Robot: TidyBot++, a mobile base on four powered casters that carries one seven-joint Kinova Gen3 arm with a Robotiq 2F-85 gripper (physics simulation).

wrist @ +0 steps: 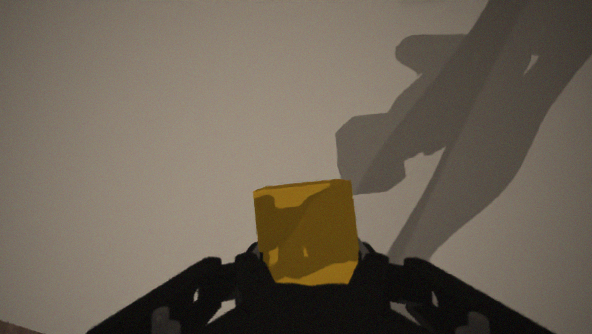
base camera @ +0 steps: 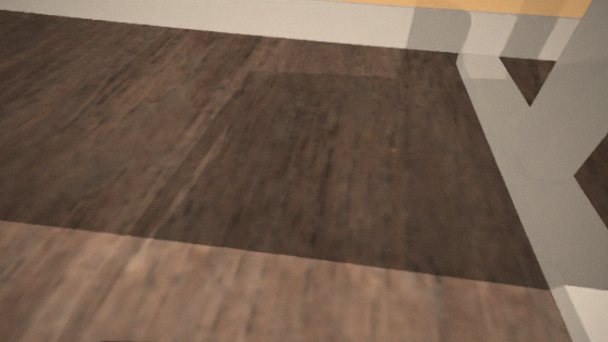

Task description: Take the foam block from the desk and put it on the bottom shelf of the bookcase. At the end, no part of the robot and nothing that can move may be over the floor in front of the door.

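Frame: origin at the arm's base, x ahead, y left, z up, level; millimetres.
Seen in the pictures: gripper, fingertip midpoint: (wrist: 309, 248).
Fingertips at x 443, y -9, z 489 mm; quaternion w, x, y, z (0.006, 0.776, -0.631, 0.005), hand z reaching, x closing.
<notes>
A point is followed by its place in that frame.
The yellow foam block (wrist: 306, 230) @[z 525, x 466, y -2 mm] is at the lower middle of the wrist view, with shadow patches across its face. My gripper (wrist: 309, 248) @[z 489, x 443, y -9 mm] is shut on it, with one black finger at each side of the block. Behind the block is the plain pale surface of the desk (wrist: 150, 125) @[z 324, x 529, y 267 mm], out of focus; a gap between block and desk cannot be measured from this view. The gripper and the block do not show in the base camera view. The bookcase and the door do not show in either view.
Shadows of the arm and gripper fall on the pale surface at the right of the wrist view. In the base camera view, a pale grey angled support (base camera: 530, 150) @[z -343, x 476, y -299 mm] stands on the brown wood floor (base camera: 225, 280) @[z -396, x 295, y 82 mm] at the right. A white baseboard (base camera: 250, 22) @[z -367, x 945, y 146 mm] runs along the back.
</notes>
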